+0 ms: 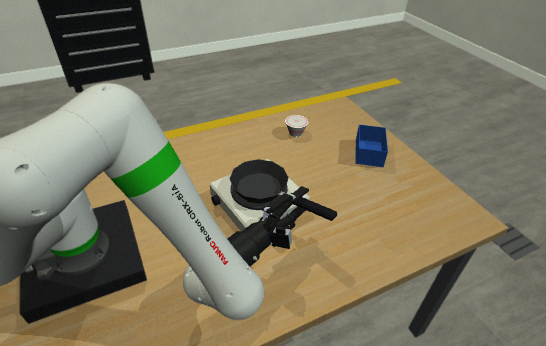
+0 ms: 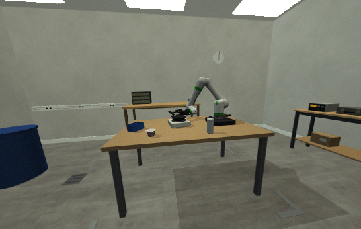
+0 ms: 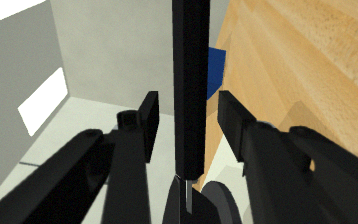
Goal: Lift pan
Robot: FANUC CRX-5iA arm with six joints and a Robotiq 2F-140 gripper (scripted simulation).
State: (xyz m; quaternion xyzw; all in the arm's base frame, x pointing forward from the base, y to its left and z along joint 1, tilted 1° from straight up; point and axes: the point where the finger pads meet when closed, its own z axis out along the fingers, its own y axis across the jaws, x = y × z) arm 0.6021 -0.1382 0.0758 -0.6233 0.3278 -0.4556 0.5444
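My hand is 90 mm to the right of the pan, 40 mm past it and 20 mm above it. The rest, counted from my hand: white hot plate: 150 mm to the left, 90 mm below, 80 mm behind; cup: 460 mm to the left, 250 mm ahead, 80 mm below; blue bin: 450 mm ahead, 220 mm to the left, 100 mm below.
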